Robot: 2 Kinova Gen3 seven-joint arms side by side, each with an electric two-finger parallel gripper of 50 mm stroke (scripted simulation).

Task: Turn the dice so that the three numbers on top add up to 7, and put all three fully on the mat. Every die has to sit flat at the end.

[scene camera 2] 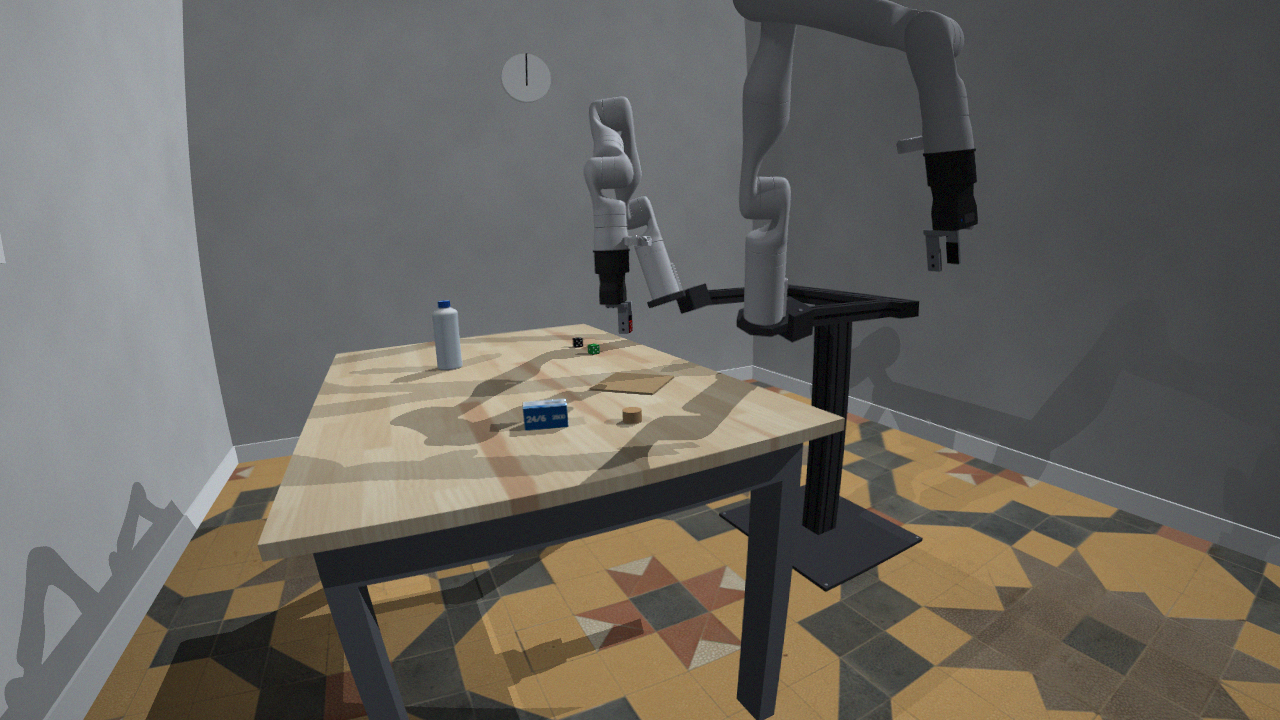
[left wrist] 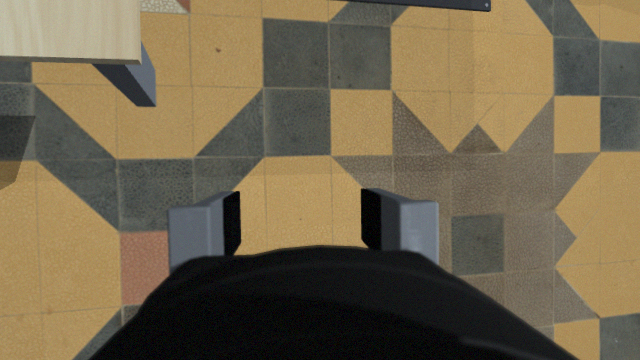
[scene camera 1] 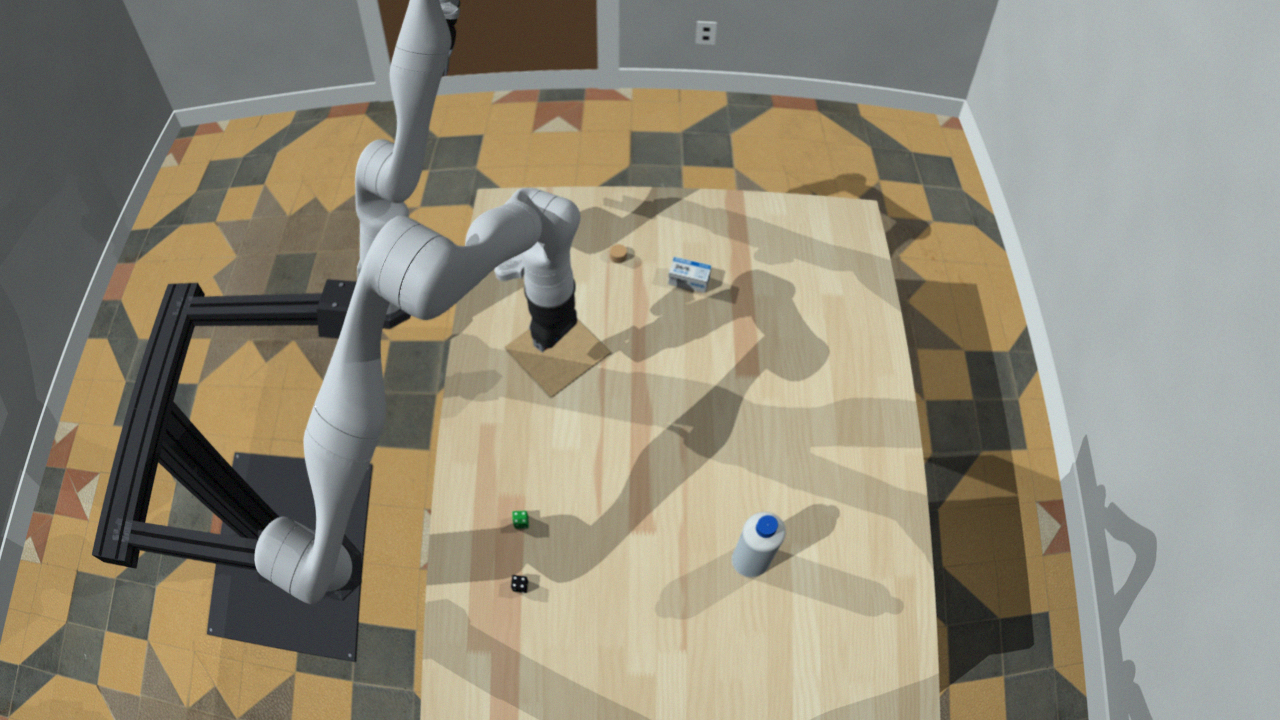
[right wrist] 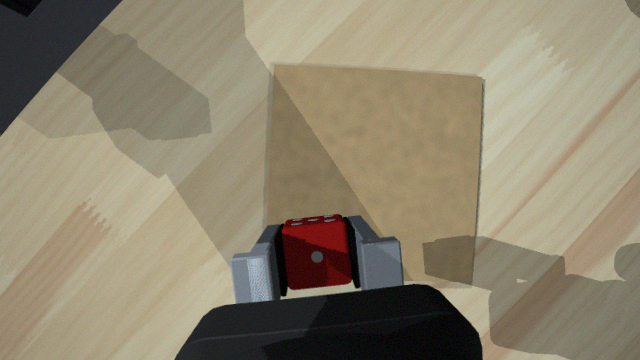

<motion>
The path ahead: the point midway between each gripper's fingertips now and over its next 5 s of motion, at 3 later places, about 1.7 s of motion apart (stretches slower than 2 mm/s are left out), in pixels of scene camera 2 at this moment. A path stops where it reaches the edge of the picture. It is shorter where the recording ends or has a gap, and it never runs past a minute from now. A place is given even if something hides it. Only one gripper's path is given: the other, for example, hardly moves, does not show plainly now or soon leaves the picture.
My right gripper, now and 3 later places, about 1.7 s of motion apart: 625, 332; 636, 373; 636, 351; 601, 333
</motion>
